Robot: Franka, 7 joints.
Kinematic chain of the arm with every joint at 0, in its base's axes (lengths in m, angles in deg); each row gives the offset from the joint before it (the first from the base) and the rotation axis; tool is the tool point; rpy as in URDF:
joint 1: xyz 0 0 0.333 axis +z
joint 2: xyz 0 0 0 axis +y
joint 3: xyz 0 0 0.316 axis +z
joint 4: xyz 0.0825 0 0 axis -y
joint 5: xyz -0.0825 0 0.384 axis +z
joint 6: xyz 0 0 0 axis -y
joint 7: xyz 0.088 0 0 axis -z
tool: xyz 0 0 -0.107 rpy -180 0 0
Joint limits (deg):
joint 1: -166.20..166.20
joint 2: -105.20..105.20
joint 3: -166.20..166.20
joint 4: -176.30..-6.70
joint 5: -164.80..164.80
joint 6: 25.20..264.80
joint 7: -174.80..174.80
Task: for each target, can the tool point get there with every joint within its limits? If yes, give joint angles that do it. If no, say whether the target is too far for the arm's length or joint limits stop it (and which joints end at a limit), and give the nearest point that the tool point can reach.
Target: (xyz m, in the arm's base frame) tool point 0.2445 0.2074 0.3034
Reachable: yes | joints 87.99 -4.38 -27.43 -150.62 -57.30 66.17 127.54
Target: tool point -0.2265 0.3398 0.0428
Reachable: yes | joints 93.54 55.22 12.50 -117.18 -125.21 208.71 -68.03
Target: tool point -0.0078 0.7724 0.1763
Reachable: yes | joints -108.75 -78.71 -128.42 -40.50 -45.09 92.19 -86.71
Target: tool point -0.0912 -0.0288 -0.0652
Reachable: yes | joints -97.55 67.87 -14.02 -153.59 -58.01 144.94 78.12
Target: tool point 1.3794 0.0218 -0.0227
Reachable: no: too far | nearest point 0.8306 0.0131 0.1188 | short by 0.567 m
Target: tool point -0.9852 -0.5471 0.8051
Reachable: no: too far | nearest point -0.6918 -0.3841 0.6645 | short by 0.364 m
